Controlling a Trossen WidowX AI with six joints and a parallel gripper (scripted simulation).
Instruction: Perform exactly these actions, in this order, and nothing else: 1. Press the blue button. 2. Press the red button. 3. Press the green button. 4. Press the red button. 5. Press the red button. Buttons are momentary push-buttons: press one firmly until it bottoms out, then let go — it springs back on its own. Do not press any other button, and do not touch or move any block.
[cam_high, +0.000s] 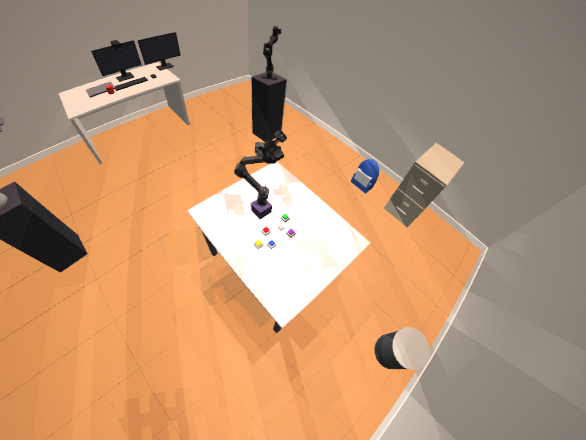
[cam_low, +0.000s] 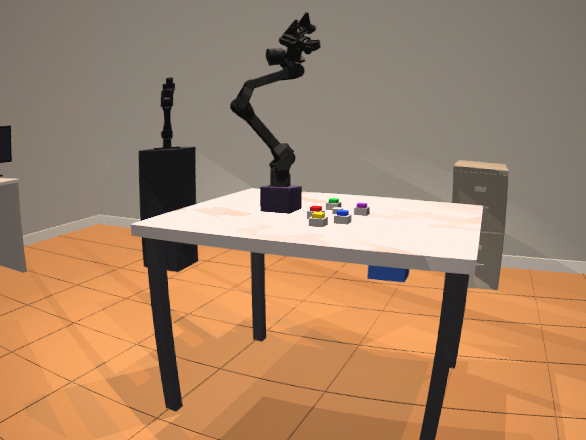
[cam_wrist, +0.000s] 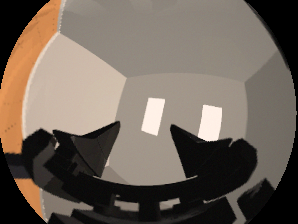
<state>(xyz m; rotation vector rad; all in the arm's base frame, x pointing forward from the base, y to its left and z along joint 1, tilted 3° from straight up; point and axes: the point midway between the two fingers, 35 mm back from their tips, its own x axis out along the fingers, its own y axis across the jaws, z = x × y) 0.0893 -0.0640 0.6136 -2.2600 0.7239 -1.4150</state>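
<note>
The blue button is 70 cm below my gripper tip, 17 cm ahead of it and 11 cm to the right of it. Round my gripper tip: red button (70 cm below, 7 cm ahead, 6 cm to the right); then yellow button (70 cm below, 17 cm to the right, 11 cm ahead); then green button (70 cm below, 12 cm to the left, 9 cm ahead).
</note>
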